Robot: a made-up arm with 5 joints.
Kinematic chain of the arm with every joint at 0, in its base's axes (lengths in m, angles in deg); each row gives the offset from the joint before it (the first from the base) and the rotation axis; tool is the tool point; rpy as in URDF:
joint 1: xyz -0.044 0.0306 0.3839 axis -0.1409 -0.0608 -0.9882
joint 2: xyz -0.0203 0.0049 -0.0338 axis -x
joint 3: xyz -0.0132 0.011 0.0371 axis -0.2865 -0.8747 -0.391
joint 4: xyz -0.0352 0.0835 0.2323 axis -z
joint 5: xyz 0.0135 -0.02 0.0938 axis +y
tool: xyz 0.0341 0.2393 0.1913 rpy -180 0 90
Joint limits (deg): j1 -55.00..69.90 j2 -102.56..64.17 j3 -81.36..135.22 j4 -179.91..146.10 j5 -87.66..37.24
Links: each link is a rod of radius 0.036 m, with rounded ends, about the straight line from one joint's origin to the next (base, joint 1, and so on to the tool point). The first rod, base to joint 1, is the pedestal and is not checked.
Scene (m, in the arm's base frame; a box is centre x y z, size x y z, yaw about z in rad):
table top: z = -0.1
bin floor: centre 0 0.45 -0.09 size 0.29 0.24 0.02 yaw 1.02
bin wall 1: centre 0.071 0.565 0 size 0.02 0.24 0.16 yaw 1.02
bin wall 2: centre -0.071 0.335 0 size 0.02 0.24 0.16 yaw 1.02
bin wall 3: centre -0.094 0.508 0 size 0.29 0.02 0.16 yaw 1.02
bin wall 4: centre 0.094 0.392 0 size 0.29 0.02 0.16 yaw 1.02
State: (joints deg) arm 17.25 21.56 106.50 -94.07 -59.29
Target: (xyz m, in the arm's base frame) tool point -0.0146 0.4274 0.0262
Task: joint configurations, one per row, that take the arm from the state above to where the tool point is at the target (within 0.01 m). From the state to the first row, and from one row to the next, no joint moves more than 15 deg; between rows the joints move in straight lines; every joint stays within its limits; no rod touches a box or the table.
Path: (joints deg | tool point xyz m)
1: 26.03 12.56 98.24 -104.03 -65.11 | -0.3291 0.3820 0.1002
2: 34.82 3.55 89.98 -113.99 -70.93 | -0.3200 0.4332 0.2222
3: 43.60 -5.45 81.72 -123.95 -76.75 | -0.3052 0.4461 0.3394
4: 41.17 -14.32 94.50 -119.95 -79.48 | -0.2641 0.4453 0.2619
5: 38.74 -23.19 107.28 -115.95 -82.21 | -0.1956 0.4443 0.2080
6: 36.30 -32.06 120.06 -111.95 -84.93 | -0.1091 0.4400 0.1821
7: 33.87 -40.92 132.84 -107.94 -87.66 | -0.0145 0.4274 0.1837
8: 35.30 -29.77 127.54 -100.06 -79.92 | -0.0102 0.4312 0.1280
9: 36.74 -18.62 122.24 -92.17 -72.18 | -0.0103 0.4307 0.0752
10: 38.17 -7.47 116.95 -84.28 -64.45 | -0.0146 0.4274 0.0262

